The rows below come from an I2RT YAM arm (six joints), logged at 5 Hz.
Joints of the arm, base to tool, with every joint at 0 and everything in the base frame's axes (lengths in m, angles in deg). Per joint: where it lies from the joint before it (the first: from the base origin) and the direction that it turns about. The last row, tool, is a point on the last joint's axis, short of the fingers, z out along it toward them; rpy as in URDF.
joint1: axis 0 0 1 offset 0 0 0.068
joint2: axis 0 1 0 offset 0.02 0.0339 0.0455
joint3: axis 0 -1 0 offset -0.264 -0.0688 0
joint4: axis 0 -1 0 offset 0.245 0.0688 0.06
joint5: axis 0 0 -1 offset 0.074 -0.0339 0.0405
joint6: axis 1 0 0 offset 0.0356 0 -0.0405
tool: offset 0 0 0 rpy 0 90 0
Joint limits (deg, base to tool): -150..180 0..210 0..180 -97..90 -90..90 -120..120
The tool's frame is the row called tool.
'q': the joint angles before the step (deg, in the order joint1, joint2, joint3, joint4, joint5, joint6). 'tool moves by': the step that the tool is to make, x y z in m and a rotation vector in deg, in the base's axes. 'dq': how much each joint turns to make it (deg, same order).
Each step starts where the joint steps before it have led.
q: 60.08 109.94 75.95 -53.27 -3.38 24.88
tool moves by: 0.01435 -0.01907 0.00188 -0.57 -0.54 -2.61
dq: -3.59 -1.84 -2.04 -0.05 0.71 -1.02
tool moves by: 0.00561 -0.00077 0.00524 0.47 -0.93 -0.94
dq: -0.79 -0.23 0.93 -0.25 0.52 0.12
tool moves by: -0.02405 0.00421 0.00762 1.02 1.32 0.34
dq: 3.64 -2.56 -1.55 -0.68 -1.45 3.40
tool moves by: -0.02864 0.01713 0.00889 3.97 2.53 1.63
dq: 5.27 -1.19 0.44 1.08 -3.76 4.00
